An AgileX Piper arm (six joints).
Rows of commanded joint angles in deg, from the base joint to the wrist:
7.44, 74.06, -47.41, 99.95, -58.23, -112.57
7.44, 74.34, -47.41, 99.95, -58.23, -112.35
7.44, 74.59, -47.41, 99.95, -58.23, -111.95
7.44, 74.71, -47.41, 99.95, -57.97, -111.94
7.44, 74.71, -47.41, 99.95, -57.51, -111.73
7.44, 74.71, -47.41, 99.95, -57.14, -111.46
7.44, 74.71, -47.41, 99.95, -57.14, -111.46
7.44, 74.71, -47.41, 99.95, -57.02, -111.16
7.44, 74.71, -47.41, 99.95, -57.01, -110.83
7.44, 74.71, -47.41, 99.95, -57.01, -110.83
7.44, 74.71, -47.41, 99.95, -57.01, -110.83
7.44, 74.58, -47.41, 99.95, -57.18, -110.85
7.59, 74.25, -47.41, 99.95, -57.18, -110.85
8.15, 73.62, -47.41, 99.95, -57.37, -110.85
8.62, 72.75, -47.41, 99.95, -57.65, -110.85
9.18, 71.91, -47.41, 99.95, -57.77, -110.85
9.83, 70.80, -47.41, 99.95, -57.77, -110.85
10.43, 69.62, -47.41, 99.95, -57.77, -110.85
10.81, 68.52, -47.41, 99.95, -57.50, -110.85
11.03, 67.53, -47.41, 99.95, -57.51, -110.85
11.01, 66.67, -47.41, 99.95, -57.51, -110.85
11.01, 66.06, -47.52, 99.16, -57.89, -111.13
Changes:
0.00, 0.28, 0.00, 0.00, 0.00, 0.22
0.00, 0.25, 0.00, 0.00, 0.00, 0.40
0.00, 0.12, 0.00, 0.00, 0.26, 0.01
0.00, 0.00, 0.00, 0.00, 0.46, 0.21
0.00, 0.00, 0.00, 0.00, 0.37, 0.27
0.00, 0.00, 0.00, 0.00, 0.00, 0.00
0.00, 0.00, 0.00, 0.00, 0.12, 0.30
0.00, 0.00, 0.00, 0.00, 0.01, 0.33
0.00, 0.00, 0.00, 0.00, 0.00, 0.00
0.00, 0.00, 0.00, 0.00, 0.00, 0.00
0.00, -0.13, 0.00, 0.00, -0.17, -0.02
0.15, -0.33, 0.00, 0.00, 0.00, 0.00
0.56, -0.63, 0.00, 0.00, -0.19, 0.00
0.47, -0.87, 0.00, 0.00, -0.28, 0.00
0.56, -0.84, 0.00, 0.00, -0.12, 0.00
0.65, -1.11, 0.00, 0.00, 0.00, 0.00
0.60, -1.18, 0.00, 0.00, 0.00, 0.00
0.38, -1.10, 0.00, 0.00, 0.27, 0.00
0.22, -0.99, 0.00, 0.00, -0.01, 0.00
-0.02, -0.86, 0.00, 0.00, 0.00, 0.00
0.00, -0.61, -0.11, -0.79, -0.38, -0.28

